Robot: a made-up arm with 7 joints.
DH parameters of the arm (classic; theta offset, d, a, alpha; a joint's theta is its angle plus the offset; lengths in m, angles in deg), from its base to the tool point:
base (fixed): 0 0 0 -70
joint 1: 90 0 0 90
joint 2: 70 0 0 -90
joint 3: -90 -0.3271 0.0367 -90
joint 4: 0 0 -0.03 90
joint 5: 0 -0.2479 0 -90
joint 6: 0 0 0 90
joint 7: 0 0 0 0
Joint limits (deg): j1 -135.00..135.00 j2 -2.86..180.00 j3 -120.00..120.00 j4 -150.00..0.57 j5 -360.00..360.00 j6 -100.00..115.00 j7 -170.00..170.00
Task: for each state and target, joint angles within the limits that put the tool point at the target. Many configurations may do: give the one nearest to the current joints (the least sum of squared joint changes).
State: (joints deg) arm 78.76 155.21 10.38 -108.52 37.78 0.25 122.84
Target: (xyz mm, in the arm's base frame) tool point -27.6 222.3 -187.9
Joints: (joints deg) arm 118.93 145.62 -1.11 -134.52 37.78 0.25 122.84
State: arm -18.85 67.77 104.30 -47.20 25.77 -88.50 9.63
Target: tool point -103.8 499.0 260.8
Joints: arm -28.00 109.01 114.57 -30.43 25.77 -88.50 9.63
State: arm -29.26 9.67 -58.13 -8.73 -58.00 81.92 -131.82
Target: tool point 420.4 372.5 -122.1
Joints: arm -59.75 52.85 -57.67 0.40 -58.00 81.92 -131.82
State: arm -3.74 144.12 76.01 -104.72 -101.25 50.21 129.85
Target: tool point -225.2 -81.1 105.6
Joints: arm -45.79 155.72 108.00 -141.77 -101.25 50.21 129.85
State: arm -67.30 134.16 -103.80 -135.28 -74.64 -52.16 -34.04
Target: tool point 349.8 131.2 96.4
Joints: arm -93.13 90.12 -84.54 -110.93 -74.64 -52.16 -34.04
